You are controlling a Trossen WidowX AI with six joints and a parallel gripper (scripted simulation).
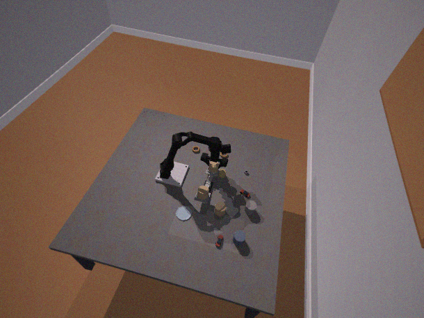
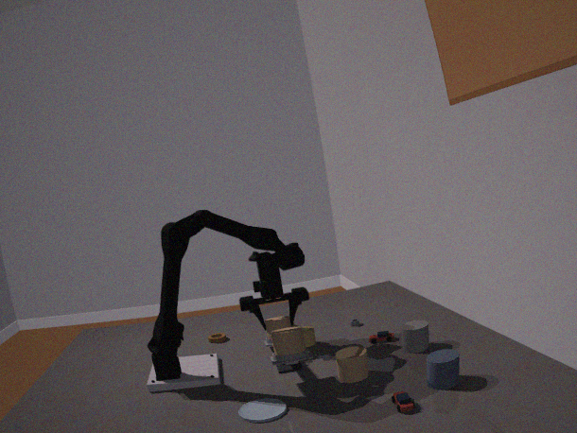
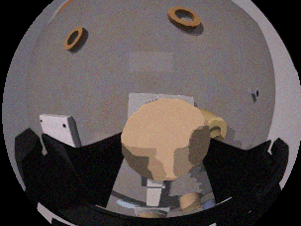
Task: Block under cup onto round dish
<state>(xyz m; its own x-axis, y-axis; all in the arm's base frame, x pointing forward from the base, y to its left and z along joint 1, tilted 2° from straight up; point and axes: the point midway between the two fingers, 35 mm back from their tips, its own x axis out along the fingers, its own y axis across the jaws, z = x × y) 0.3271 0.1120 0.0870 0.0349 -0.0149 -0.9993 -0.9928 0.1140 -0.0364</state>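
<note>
The small tan cylinder lies 7 cm ahead of my gripper tip, 4 cm below it and 1 cm to the right of it. The rest, counted from my gripper tip: small balance (14 cm to the right, 4 cm below, 1 cm behind); then pale green block (2 cm below); then balance beam (14 cm to the right, 3 cm below, 1 cm behind).
</note>
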